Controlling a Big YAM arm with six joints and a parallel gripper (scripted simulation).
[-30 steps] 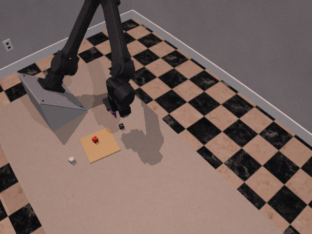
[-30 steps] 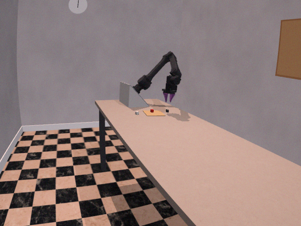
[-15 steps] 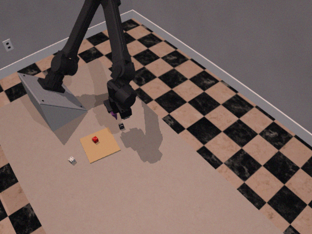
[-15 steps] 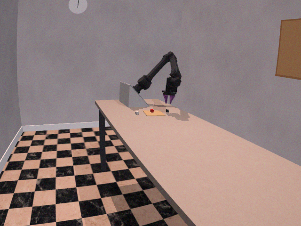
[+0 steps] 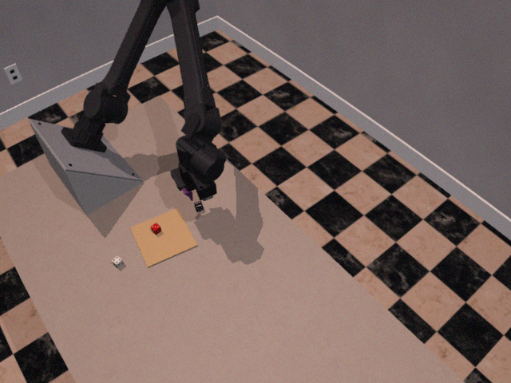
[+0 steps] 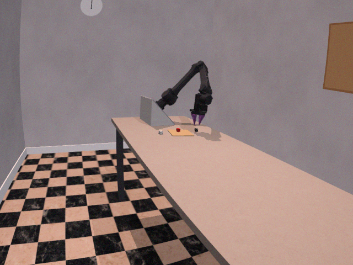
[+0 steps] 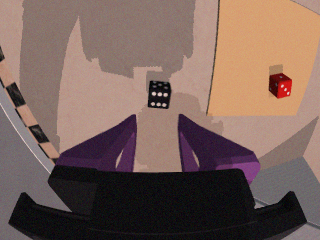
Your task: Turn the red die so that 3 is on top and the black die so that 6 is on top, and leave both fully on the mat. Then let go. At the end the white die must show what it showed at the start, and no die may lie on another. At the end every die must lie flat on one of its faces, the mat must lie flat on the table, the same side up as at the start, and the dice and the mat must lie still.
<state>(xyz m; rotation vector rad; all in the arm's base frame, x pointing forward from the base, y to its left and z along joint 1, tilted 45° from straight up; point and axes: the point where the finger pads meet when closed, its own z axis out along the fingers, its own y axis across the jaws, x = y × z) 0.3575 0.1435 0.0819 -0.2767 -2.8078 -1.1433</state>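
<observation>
Now: hand 4 cm above the black die. The rest, counted from my hand: orange mat: 2 cm ahead, 13 cm to the right, 5 cm below; then white die: 2 cm ahead, 27 cm to the right, 4 cm below; then red die: 1 cm behind, 14 cm to the right, 4 cm below.
</observation>
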